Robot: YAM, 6 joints.
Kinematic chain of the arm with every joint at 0, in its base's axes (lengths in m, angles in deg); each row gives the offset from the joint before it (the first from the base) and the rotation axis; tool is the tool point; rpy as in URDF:
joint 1: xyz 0 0 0.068 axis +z
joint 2: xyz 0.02 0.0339 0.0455 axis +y
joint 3: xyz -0.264 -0.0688 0 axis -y
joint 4: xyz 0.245 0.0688 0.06 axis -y
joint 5: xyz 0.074 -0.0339 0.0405 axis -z
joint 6: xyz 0.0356 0 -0.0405 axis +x
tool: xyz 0 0 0 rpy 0 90 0
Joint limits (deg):
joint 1: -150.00..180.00
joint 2: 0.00..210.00
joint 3: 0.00..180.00
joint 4: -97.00..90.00
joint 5: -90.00..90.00
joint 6: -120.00..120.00
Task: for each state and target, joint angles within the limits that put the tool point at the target. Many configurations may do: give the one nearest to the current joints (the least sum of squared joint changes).
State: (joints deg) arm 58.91 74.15 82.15 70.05 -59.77 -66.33
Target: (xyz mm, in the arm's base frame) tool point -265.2 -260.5 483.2
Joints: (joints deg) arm 49.17 22.66 111.95 76.82 -58.40 -66.33
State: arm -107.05 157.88 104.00 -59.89 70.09 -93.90
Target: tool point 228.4 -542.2 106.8
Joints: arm -64.21 162.25 143.75 -27.22 58.23 -93.90
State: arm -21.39 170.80 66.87 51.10 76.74 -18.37
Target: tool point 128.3 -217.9 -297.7
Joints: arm -51.83 198.90 83.33 47.96 71.66 -18.37
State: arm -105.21 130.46 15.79 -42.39 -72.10 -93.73
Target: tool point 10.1 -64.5 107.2
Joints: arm -112.87 113.17 12.78 -81.53 -74.93 -93.73
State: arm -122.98 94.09 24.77 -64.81 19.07 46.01
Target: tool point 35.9 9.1 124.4
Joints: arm -150.00 67.95 0.00 -96.36 -16.43 46.01
